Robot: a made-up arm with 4 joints.
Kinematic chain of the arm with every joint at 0, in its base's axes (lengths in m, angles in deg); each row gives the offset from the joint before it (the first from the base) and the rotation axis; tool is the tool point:
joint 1: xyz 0 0 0.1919 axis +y
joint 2: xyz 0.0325 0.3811 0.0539 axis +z
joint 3: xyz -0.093 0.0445 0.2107 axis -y
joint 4: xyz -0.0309 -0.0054 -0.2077 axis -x
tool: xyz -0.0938 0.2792 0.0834
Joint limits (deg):
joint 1: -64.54..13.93
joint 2: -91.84..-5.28
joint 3: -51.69..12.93
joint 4: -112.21..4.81
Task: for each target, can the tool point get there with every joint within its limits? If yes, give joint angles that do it. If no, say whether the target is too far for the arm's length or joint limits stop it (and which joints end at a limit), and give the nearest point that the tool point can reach.
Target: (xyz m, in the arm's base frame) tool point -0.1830 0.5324 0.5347
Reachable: yes | joints -18.43 -68.49 -24.12 -88.19
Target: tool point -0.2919 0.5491 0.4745
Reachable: yes | joints -50.49 -54.00 -41.10 -61.59
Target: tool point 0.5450 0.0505 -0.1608
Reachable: no: joint limits stop it (at a limit: joint 1, joint 2, joint 3, joint 4) | nearest point 0.3741 0.5520 0.1944 | short by 0.638 m
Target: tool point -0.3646 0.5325 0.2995
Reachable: yes | joints -57.35 -41.71 -8.40 -76.96
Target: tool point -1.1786 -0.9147 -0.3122
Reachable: no: too far | nearest point -0.3820 0.2559 0.1812 | short by 1.499 m
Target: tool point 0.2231 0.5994 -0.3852
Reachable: no: joint limits stop it (at a limit: joint 1, joint 3, joint 4) | nearest point 0.3526 0.5892 0.1997 | short by 0.599 m
